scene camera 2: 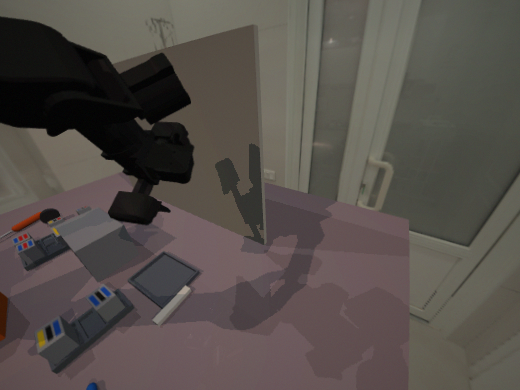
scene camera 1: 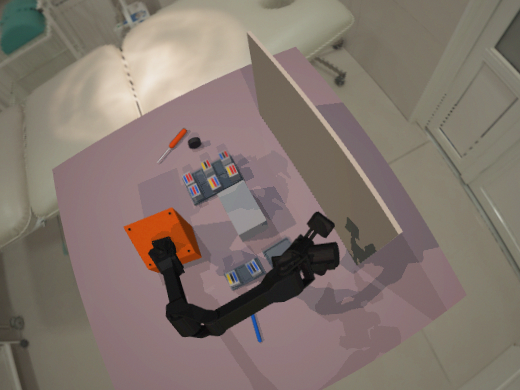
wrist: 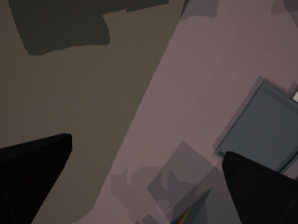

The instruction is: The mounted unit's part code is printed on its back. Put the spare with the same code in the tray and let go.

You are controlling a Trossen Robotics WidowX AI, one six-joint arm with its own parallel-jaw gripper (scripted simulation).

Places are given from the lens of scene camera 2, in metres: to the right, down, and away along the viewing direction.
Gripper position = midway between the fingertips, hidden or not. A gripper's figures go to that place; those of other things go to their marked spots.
gripper (scene camera 2: 176, 190): -0.17, -0.01, 0.38
rack (scene camera 2: 89, 327): -0.31, 0.24, 0.32
tall panel (scene camera 2: 221, 73): -0.07, -0.22, 0.33
The marked spots on the rack and the tall panel are 0.52 m apart.
